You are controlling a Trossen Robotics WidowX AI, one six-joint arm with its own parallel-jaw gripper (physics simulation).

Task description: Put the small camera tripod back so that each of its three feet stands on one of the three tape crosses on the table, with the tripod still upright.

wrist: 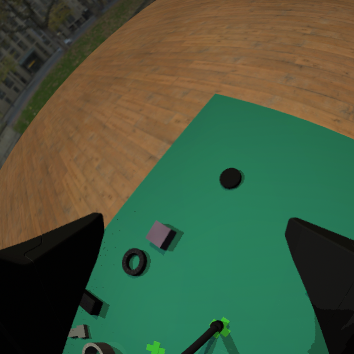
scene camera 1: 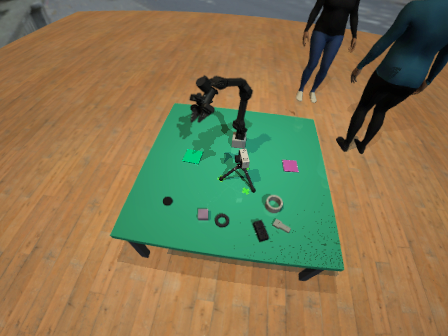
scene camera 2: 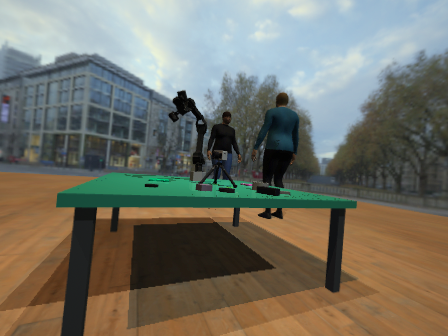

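Where they show: gripper, between the fingertips: (wrist: 199, 226) (scene camera 1: 194, 122) (scene camera 2: 179, 114); arm's base, origin of its link: (scene camera 1: 240, 136) (scene camera 2: 198, 171).
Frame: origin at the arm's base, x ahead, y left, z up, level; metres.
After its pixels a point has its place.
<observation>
The small tripod (scene camera 1: 249, 180) @[z -0.007, x 0.384, y 0.108 m] (scene camera 2: 227, 177) @[z -0.014, x 0.387, y 0.102 m] stands upright with a pale camera (scene camera 1: 245, 158) @[z 0.157, x 0.356, y 0.061 m] on top. In the wrist view part of one dark leg (wrist: 201, 338) @[z -0.020, x 0.354, y -0.047 m] shows. Its left foot rests at a bright green tape cross (wrist: 225, 327) @[z -0.075, x 0.345, y -0.084 m], mostly covered in scene camera 1. Its front right foot (scene camera 1: 253, 190) @[z -0.059, x 0.418, y 0.144 m] stands just right of another tape cross (scene camera 1: 246, 191) @[z -0.076, x 0.423, y 0.102 m] (wrist: 155, 348) @[z -0.074, x 0.420, y 0.094 m], off it. The third foot and third cross cannot be made out. My gripper (scene camera 1: 197, 119) @[z 0.345, x 0.326, y -0.236 m] (wrist: 199, 226) @[z 0.345, x 0.326, y -0.236 m] is open and empty, high above the table's back left, well away from the tripod.
On the green table (scene camera 1: 150, 220) @[z -0.075, x 0.736, y -0.423 m] are a green square (scene camera 1: 193, 156) @[z -0.065, x 0.208, y -0.305 m], magenta square (scene camera 1: 290, 166) @[z -0.065, x 0.159, y 0.390 m], black disc (scene camera 1: 167, 201) @[z -0.065, x 0.599, y -0.363 m] (wrist: 230, 178) @[z -0.065, x 0.588, y -0.363 m], pinkish block (scene camera 1: 203, 214) @[z -0.047, x 0.648, y -0.126 m] (wrist: 160, 234) @[z -0.047, x 0.632, y -0.133 m], black ring (scene camera 1: 216, 220) @[z -0.059, x 0.665, y -0.046 m], grey ring (scene camera 1: 274, 210) @[z -0.040, x 0.548, y 0.278 m], black box (scene camera 1: 260, 230) @[z -0.041, x 0.688, y 0.205 m] and grey piece (scene camera 1: 281, 226) @[z -0.060, x 0.634, y 0.326 m]. The arm's base (scene camera 1: 239, 142) @[z -0.016, x 0.047, y 0.003 m] is behind the tripod.
</observation>
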